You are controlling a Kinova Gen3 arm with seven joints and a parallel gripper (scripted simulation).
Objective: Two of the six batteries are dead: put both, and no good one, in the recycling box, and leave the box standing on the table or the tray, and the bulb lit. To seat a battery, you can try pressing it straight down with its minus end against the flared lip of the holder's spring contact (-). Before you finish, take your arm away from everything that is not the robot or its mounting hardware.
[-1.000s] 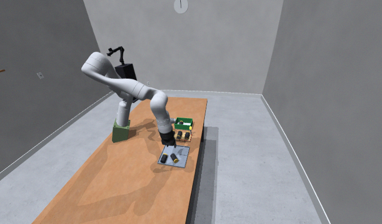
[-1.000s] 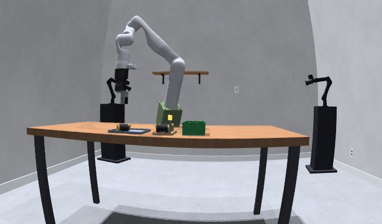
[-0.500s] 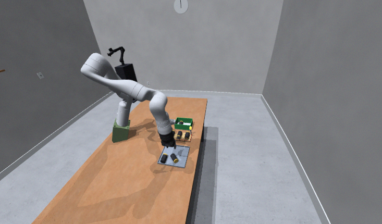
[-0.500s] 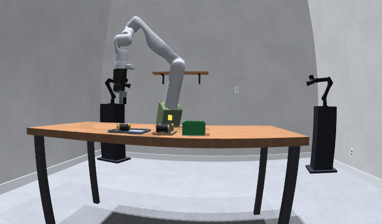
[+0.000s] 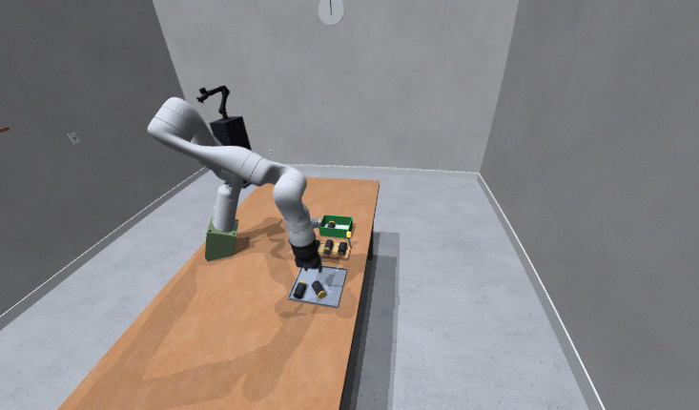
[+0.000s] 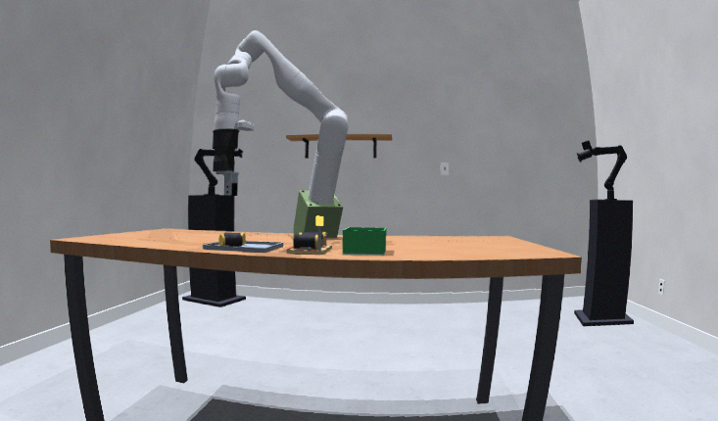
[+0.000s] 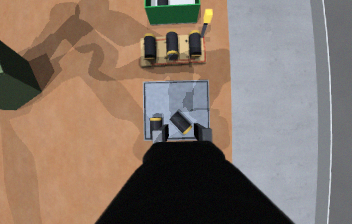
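The grey tray lies 2 cm behind my hand, 3 cm to the left of it and 16 cm below it. Round my hand: green recycling box (9 cm behind, 35 cm to the left, 14 cm below).
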